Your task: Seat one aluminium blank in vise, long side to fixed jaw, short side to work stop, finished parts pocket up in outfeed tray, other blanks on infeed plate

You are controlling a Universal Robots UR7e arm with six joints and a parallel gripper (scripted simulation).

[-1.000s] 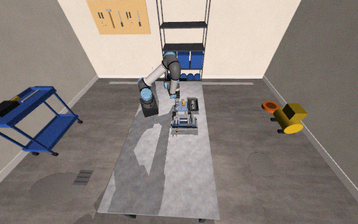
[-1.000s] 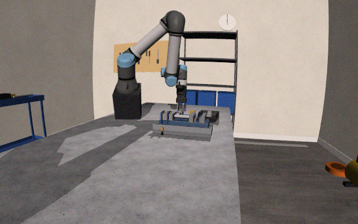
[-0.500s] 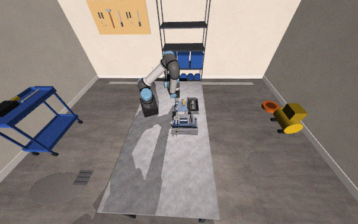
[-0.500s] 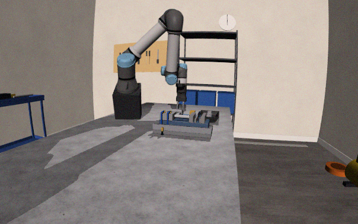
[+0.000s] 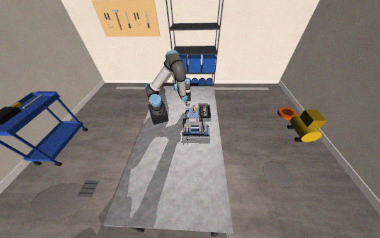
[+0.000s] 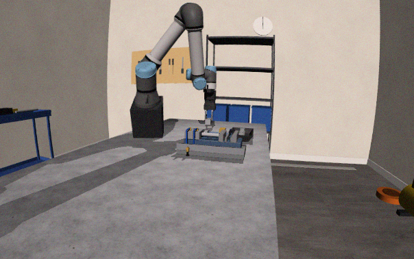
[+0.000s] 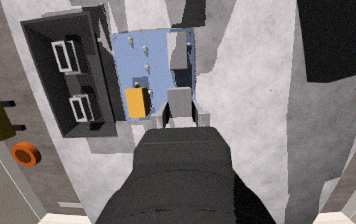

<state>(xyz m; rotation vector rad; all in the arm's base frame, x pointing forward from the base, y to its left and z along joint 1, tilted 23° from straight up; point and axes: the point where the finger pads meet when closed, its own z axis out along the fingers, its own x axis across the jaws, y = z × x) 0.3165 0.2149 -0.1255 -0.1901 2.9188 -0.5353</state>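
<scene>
My hand is 360 mm to the left of the vise, 140 mm short of it and 70 mm above it. The rest, counted from my hand: brass blank (90 mm ahead, 80 mm below, 10 mm to the left).
</scene>
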